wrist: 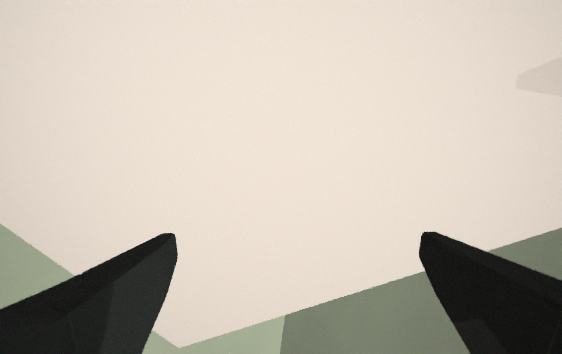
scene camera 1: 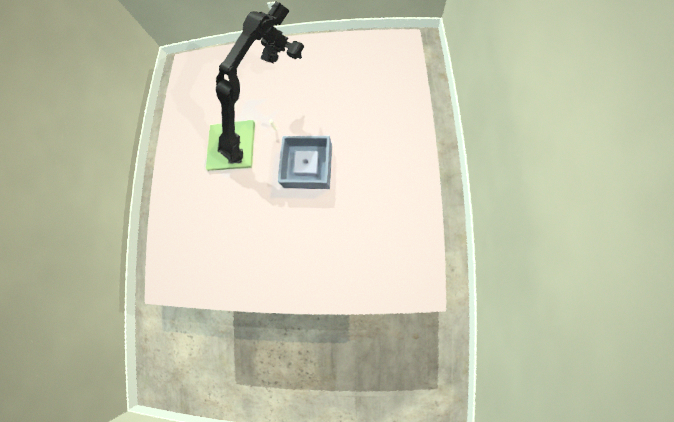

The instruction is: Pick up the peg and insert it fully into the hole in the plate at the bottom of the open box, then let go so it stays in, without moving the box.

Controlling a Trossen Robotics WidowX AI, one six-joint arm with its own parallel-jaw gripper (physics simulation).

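Frame: origin at the arm's base, x ahead, y left, z up, level; centimetres.
Seen in the pictures: gripper, between the fingertips: [wrist: 299,244]; arm's base, origin of its link: [scene camera 1: 235,156].
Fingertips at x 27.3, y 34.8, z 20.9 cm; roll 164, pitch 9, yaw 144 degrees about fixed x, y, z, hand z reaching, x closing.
Offsets run from my fingertips to a thing's middle. "spot": to the spot under its first point. Level surfaces: height alone.
The peg {dx -11.0, dy -21.7, dz -19.4 cm} [scene camera 1: 273,125] is a small, thin, pale yellow-green piece on the table left of the box, near its back left corner; it is too small to tell how it rests. The open blue-grey box {dx +4.4, dy -39.4, dz -18.5 cm} [scene camera 1: 305,185] holds a pale square plate {dx +4.4, dy -39.4, dz -19.9 cm} [scene camera 1: 299,169] at its bottom, with a dark round hole {spot: dx +3.9, dy -38.6, dz -19.5 cm} [scene camera 1: 305,161] in the middle. My gripper [scene camera 1: 284,54] [wrist: 299,244] is open and empty, raised well behind the peg and the box in the scene view. In the wrist view, neither peg nor box shows between the wide-apart fingers.
The arm's base stands on a green square [scene camera 1: 215,145] left of the box, on the pale pink table {dz -23.4 cm} [scene camera 1: 300,250]. A low pale border [scene camera 1: 131,280] runs around the floor beyond the table. The wrist view shows a pale surface {dz -23.4 cm} [wrist: 295,125] meeting green wall faces [wrist: 350,325].
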